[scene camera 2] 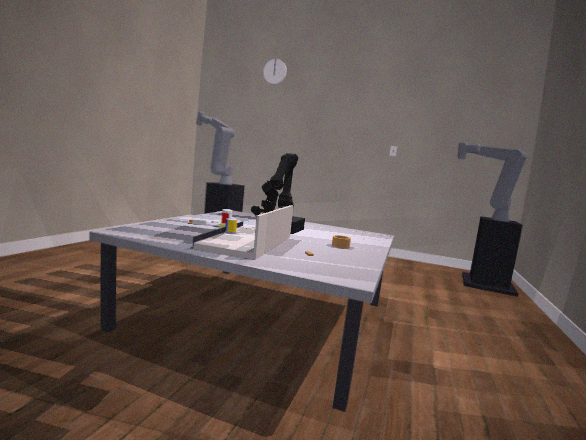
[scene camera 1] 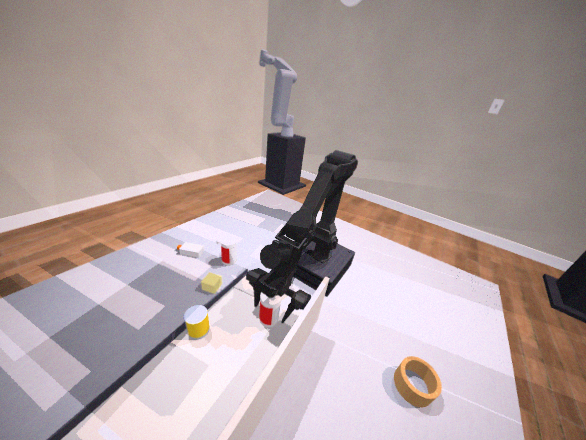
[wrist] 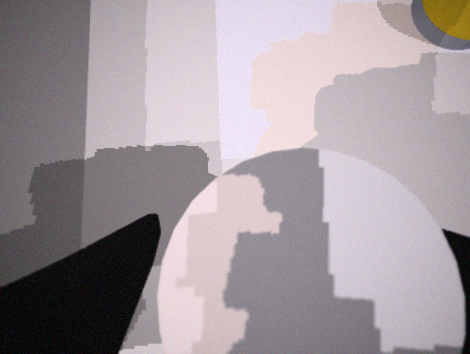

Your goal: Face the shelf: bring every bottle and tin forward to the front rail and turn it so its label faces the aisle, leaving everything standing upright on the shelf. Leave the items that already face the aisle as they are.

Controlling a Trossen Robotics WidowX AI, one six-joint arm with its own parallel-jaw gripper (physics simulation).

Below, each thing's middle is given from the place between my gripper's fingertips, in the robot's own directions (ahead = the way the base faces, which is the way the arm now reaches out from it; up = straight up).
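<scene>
There's a yellow tin (scene camera 1: 196, 317) that's 15 cm ahead of my hand and 11 cm to the right of it. The shelf back wall (scene camera 1: 250, 412) is 14 cm ahead of my hand too, but 14 cm to the left of it and 2 cm above it. Then there's a tan tape ring (scene camera 1: 413, 396), and that's 38 cm to the left of my hand, 15 cm behind it and 4 cm below it. As for the shelf (scene camera 1: 190, 382), my gripper is 5 cm above it and 17 cm short of it. Going by their middles, the tan tape ring is the farthest from my gripper of the things named here.
</scene>
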